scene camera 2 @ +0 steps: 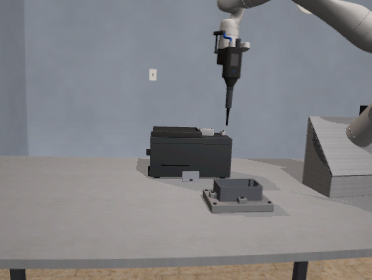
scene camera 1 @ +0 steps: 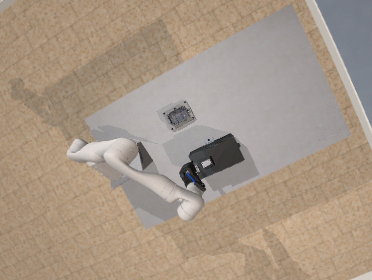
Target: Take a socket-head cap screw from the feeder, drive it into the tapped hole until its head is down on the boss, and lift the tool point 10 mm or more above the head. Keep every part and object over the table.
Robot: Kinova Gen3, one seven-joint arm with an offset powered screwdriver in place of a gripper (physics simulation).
Note:
In view: a screw feeder (scene camera 2: pixel 209 155).

